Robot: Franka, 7 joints.
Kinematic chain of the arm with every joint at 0, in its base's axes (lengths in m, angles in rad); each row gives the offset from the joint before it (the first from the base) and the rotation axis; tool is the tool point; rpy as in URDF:
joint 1: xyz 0 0 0.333 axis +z
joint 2: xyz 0 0 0 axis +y
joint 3: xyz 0 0 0.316 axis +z
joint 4: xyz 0.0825 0 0 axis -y
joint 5: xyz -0.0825 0 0.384 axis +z
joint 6: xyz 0 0 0 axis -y
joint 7: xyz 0.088 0 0 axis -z
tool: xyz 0 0 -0.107 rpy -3.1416 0 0
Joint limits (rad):
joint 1: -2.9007..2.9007
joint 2: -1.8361..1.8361
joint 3: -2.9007..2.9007
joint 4: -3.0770..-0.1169
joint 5: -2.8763..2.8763
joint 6: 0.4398..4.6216
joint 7: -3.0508..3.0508
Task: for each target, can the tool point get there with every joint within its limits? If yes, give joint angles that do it. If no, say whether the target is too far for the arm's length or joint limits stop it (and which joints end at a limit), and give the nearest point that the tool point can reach.
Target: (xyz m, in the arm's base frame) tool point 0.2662 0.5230 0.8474
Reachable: yes | joints 0.4857 1.1882 2.0963 -1.1887 -0.8267 3.4993 1.4195
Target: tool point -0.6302 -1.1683 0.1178
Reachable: no: too far | nearest point -0.4020 -0.7453 0.1957 | short by 0.487 m
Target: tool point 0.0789 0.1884 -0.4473
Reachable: no: joint limits stop it (at a limit: joint 2) | nearest point 0.0834 0.1991 -0.3565 | short by 0.092 m
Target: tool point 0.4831 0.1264 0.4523
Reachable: yes | joints -0.6167 -0.3327 0.8586 -2.3603 -2.1793 2.3723 1.2635
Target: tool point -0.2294 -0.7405 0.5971
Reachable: yes | joints 1.6583 -1.2198 1.4947 -0.4434 0.2585 1.8161 0.7085
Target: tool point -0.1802 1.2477 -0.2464
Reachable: no: too far | nearest point -0.1114 0.7715 -0.0253 | short by 0.530 m
